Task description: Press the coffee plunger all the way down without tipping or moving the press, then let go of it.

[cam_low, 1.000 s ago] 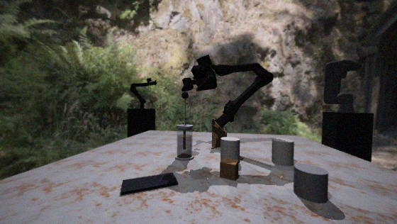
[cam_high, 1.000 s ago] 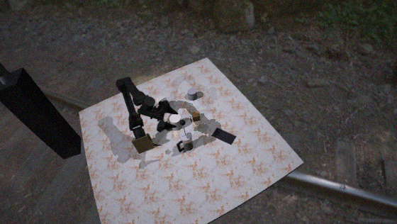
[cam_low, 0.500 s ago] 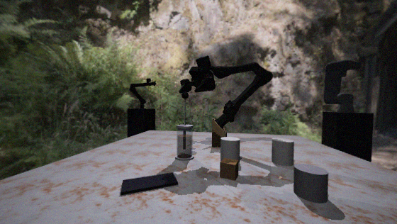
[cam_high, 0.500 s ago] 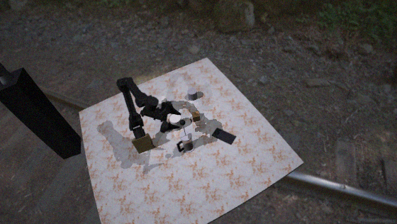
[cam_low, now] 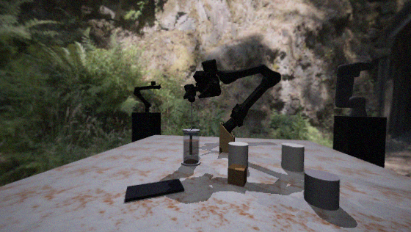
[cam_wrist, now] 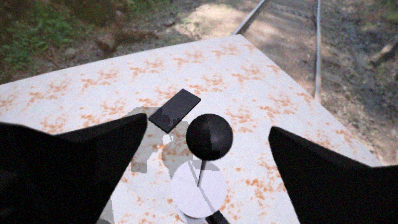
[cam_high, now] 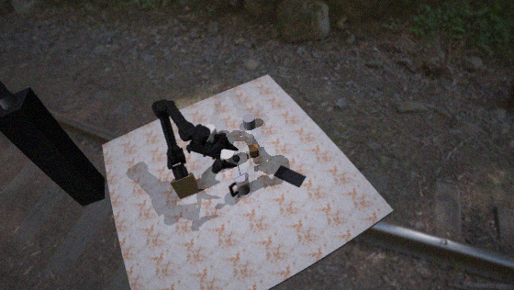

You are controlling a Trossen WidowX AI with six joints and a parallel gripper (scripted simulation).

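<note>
The glass coffee press lies 2 cm behind my gripper tip, 1 cm to the right of it and 15 cm below it. Also, from my gripper tip: brown cube: 13 cm ahead, 21 cm to the left, 26 cm below.
</note>
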